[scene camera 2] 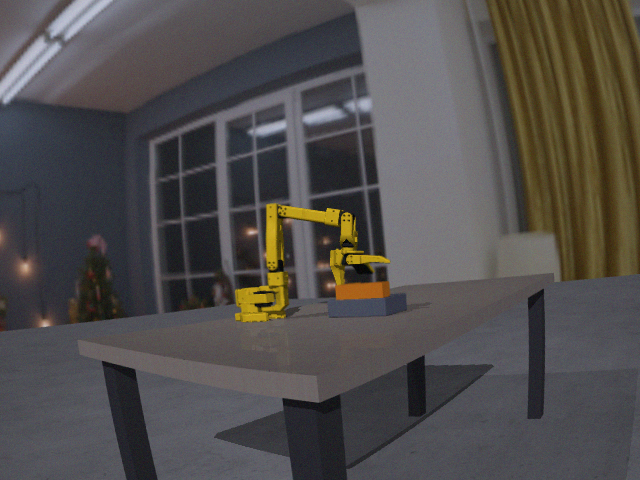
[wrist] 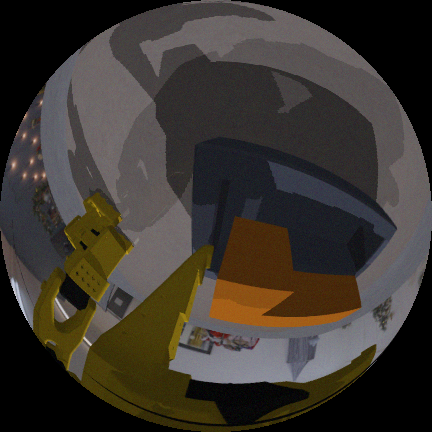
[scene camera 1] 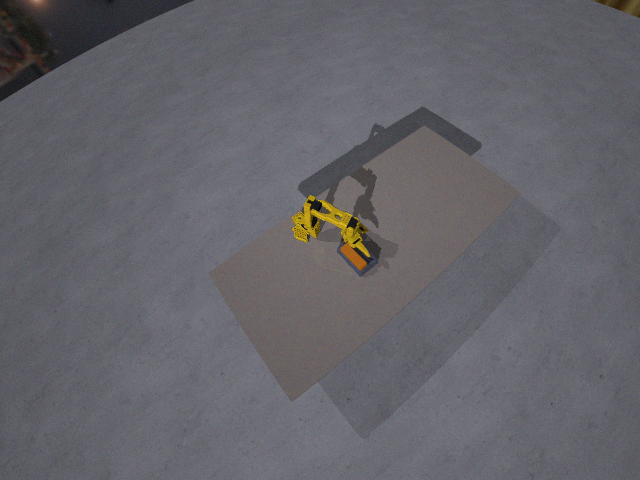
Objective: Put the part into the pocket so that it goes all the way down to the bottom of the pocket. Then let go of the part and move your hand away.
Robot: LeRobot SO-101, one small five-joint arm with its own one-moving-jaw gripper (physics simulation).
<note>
An orange L-shaped part (scene camera 2: 359, 290) rests on a blue-grey pocket block (scene camera 2: 395, 303).
The orange L-shaped part shows as well in the wrist view (wrist: 256, 284). The blue-grey pocket block shows as well in the wrist view (wrist: 333, 227).
</note>
